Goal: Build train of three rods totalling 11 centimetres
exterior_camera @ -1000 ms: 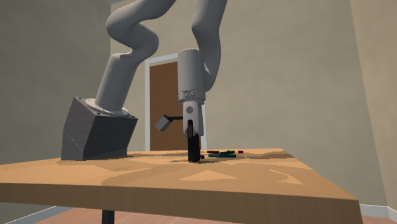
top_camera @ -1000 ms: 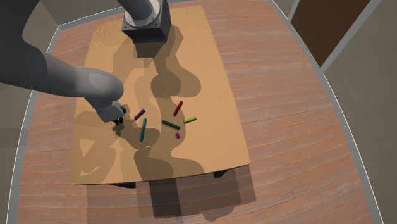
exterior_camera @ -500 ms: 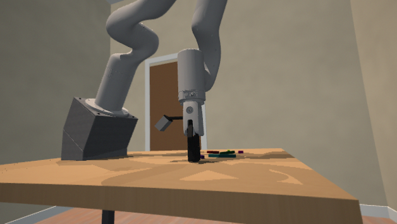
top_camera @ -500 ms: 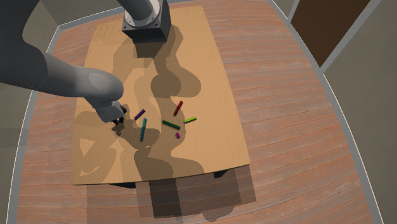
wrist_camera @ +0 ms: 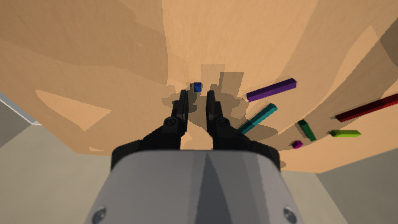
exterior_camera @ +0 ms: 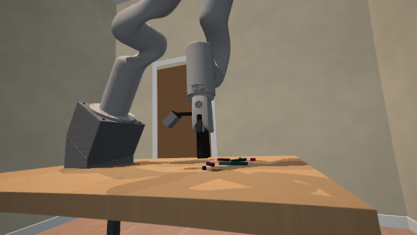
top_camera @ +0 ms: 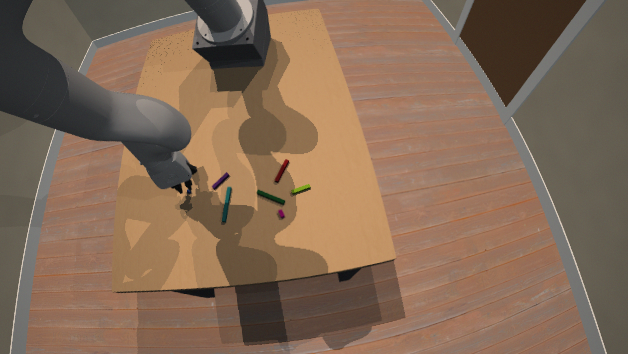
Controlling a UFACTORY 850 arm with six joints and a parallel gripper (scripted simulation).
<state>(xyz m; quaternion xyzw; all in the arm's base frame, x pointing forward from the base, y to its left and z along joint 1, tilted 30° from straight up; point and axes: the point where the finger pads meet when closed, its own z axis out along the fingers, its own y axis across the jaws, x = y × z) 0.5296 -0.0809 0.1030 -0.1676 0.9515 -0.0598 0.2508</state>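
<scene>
Right now my hand is 50 mm above the small blue rod. Round my hand: turquoise rod (120 mm to the left, 50 mm below, 40 mm ahead); green rod (250 mm to the left, 50 mm below, 20 mm ahead); purple rod (100 mm to the left, 50 mm below, 30 mm behind).
</scene>
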